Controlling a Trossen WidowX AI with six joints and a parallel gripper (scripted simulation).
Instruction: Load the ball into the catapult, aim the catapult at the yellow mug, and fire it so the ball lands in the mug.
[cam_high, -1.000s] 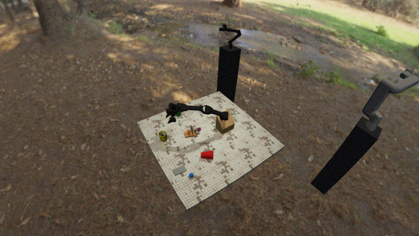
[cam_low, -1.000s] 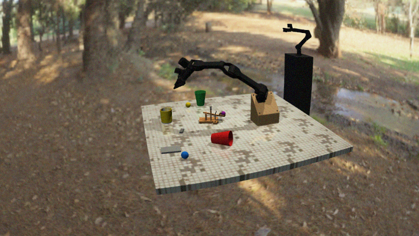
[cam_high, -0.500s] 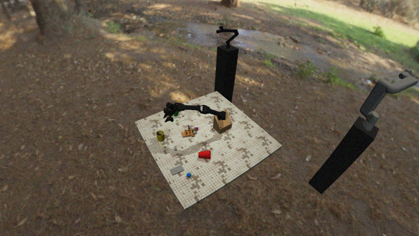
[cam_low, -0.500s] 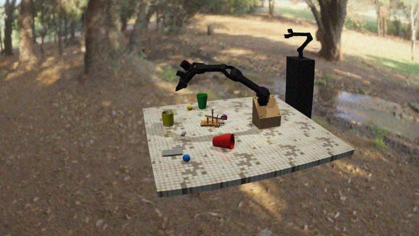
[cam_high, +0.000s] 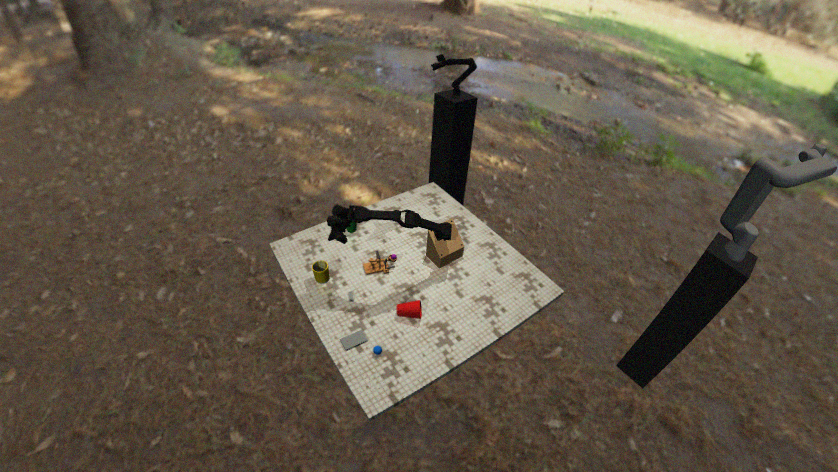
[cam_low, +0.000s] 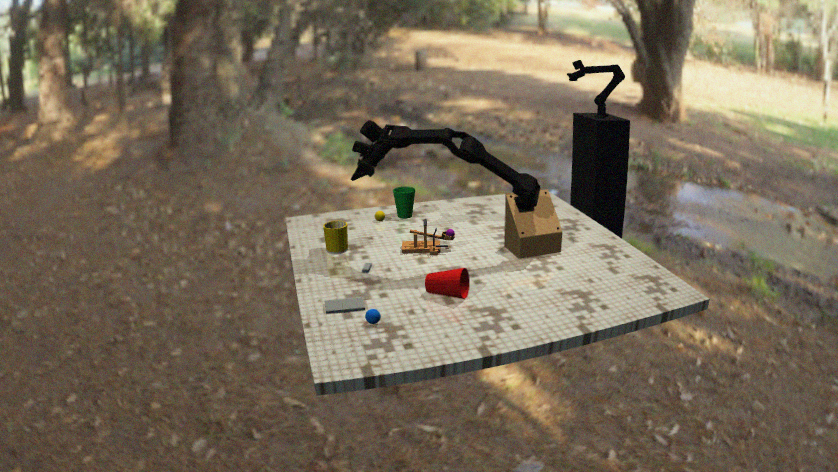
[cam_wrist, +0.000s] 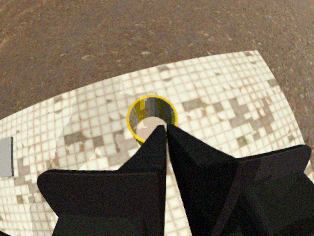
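Right now the purple ball is 33 cm behind my gripper tip, 21 cm below it and 13 cm to the left of it. Round my gripper tip: orange catapult (26 cm behind, 22 cm below, 12 cm to the left); small grey block (26 cm below, 20 cm to the left); yellow mug (24 cm below, 7 cm ahead, 1 cm to the right).
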